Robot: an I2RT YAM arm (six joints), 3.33 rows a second.
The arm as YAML. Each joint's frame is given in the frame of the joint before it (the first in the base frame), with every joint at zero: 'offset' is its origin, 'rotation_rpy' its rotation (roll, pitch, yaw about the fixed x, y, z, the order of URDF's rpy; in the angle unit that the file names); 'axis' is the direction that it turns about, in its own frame. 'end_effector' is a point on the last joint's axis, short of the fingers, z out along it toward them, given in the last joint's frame.
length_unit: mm
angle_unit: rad
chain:
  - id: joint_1
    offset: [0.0, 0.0, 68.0]
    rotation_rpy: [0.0, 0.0, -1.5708]
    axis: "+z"
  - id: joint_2
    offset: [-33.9, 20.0, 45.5]
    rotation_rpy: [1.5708, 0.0, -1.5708]
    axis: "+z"
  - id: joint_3
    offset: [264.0, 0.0, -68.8]
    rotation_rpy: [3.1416, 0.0, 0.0]
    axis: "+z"
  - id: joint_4
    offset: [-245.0, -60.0, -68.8]
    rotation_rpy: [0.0, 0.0, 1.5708]
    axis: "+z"
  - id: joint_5
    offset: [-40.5, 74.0, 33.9]
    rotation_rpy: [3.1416, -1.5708, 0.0]
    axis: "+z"
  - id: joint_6
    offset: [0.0, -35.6, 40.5]
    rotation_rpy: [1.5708, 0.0, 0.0]
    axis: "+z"
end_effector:
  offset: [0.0, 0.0, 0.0]
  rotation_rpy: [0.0, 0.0, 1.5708]
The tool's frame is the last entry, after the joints.
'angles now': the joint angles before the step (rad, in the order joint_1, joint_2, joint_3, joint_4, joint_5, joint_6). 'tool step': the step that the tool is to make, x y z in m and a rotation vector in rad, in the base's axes. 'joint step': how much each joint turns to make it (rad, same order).
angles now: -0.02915 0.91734 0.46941 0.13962 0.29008 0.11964
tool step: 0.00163 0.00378 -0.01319 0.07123 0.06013 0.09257
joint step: 0.00000 0.02598 -0.01383 -0.03064 -0.11054 0.03515
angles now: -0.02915 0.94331 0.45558 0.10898 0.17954 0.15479
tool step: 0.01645 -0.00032 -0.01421 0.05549 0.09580 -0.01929
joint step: 0.00000 0.12419 0.03674 -0.01997 -0.00456 0.05678
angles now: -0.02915 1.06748 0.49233 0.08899 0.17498 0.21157
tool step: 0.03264 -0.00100 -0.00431 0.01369 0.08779 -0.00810
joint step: 0.00000 0.17959 0.11662 -0.02761 0.00134 0.01390
